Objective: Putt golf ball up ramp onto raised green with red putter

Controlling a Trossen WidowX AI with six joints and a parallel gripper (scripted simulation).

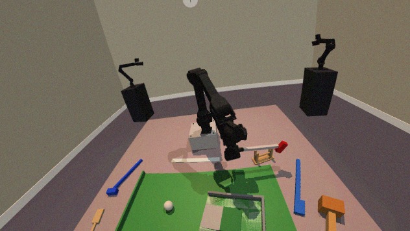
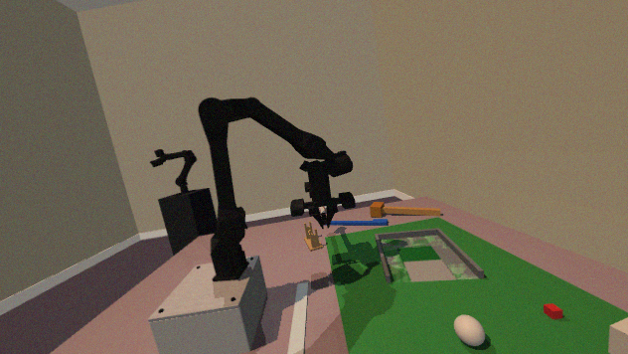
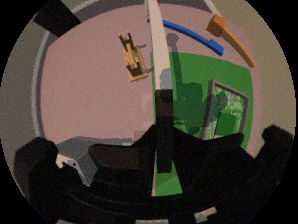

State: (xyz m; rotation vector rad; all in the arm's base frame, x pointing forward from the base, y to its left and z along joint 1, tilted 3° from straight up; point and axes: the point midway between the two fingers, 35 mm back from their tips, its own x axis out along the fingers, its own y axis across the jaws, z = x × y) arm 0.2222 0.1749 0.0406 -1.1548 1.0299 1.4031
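The white strip is 6 cm behind my gripper tip, 24 cm to the right of it and 12 cm below it. From my gripper tip the other things lie so: white golf ball 24 cm ahead, 29 cm to the right, 9 cm below; then green mat 26 cm ahead, 14 cm to the right, 12 cm below; then wooden stand 8 cm behind, 16 cm to the left, 9 cm below.
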